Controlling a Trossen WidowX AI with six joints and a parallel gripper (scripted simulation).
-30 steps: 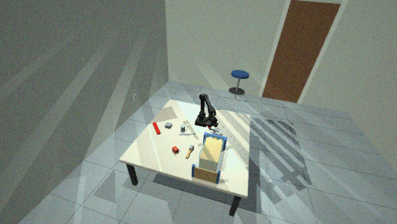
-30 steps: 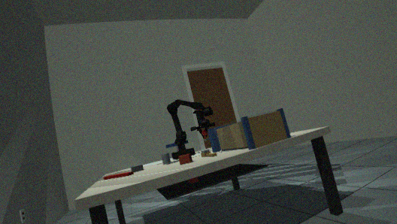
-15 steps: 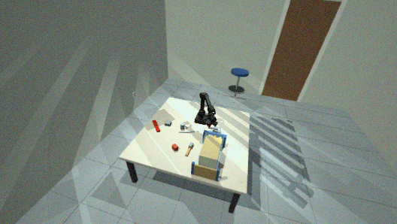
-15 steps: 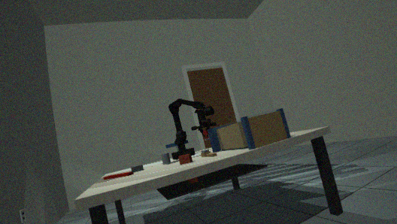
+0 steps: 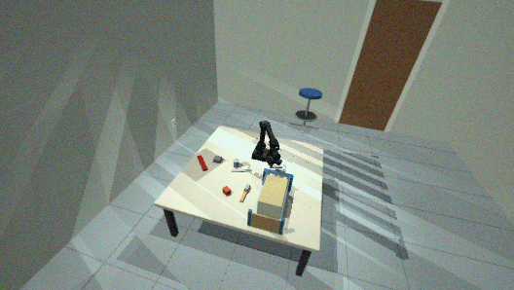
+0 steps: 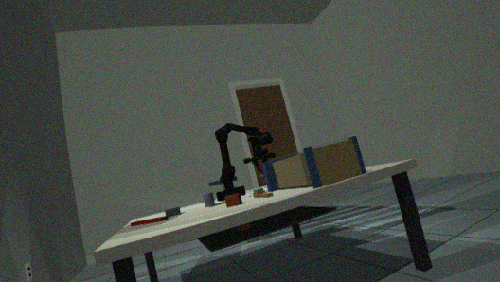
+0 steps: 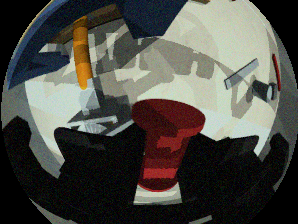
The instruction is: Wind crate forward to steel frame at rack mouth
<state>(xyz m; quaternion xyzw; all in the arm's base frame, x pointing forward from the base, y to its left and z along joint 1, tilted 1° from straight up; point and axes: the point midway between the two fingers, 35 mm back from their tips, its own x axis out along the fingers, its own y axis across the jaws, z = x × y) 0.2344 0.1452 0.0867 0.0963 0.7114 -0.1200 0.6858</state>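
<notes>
My gripper tip is 40 mm to the right of the winch handle, 10 mm past it and 10 mm above it. The rest, counted from my gripper tip: winch (90 mm to the left, 80 mm below, 50 mm behind); then red knob (20 mm above); then blue frame (120 mm ahead, 80 mm to the left, 10 mm below).
</notes>
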